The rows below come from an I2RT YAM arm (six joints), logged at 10 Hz.
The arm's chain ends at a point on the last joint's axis. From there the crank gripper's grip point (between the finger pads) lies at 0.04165 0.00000 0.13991 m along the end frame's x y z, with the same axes.
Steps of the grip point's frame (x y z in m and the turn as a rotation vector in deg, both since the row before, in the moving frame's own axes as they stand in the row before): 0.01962, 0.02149, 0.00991, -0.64, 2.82, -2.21; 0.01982, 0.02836, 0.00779, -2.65, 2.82, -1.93; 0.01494, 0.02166, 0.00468, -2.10, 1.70, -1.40; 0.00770, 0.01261, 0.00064, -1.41, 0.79, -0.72; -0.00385, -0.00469, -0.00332, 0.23, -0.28, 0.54; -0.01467, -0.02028, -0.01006, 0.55, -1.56, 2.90; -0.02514, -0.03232, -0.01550, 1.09, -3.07, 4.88; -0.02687, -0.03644, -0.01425, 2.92, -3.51, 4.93; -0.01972, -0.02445, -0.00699, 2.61, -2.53, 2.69; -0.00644, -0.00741, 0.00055, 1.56, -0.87, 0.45
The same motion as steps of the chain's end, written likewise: 0.01279, 0.02168, 0.01213, -0.64, 2.82, -2.21; 0.01291, 0.02346, 0.01012, -2.65, 2.82, -1.93; 0.01076, 0.01763, 0.00605, -2.10, 1.70, -1.40; 0.00576, 0.00971, 0.00126, -1.41, 0.79, -0.72; -0.00317, -0.00452, -0.00352, 0.23, -0.28, 0.54; -0.01083, -0.02094, -0.01115, 0.55, -1.56, 2.90; -0.01756, -0.03286, -0.01754, 1.09, -3.07, 4.88; -0.01839, -0.03247, -0.01644, 2.92, -3.51, 4.93; -0.01361, -0.01985, -0.00859, 2.61, -2.53, 2.69; -0.00432, -0.00391, -0.00002, 1.56, -0.87, 0.45
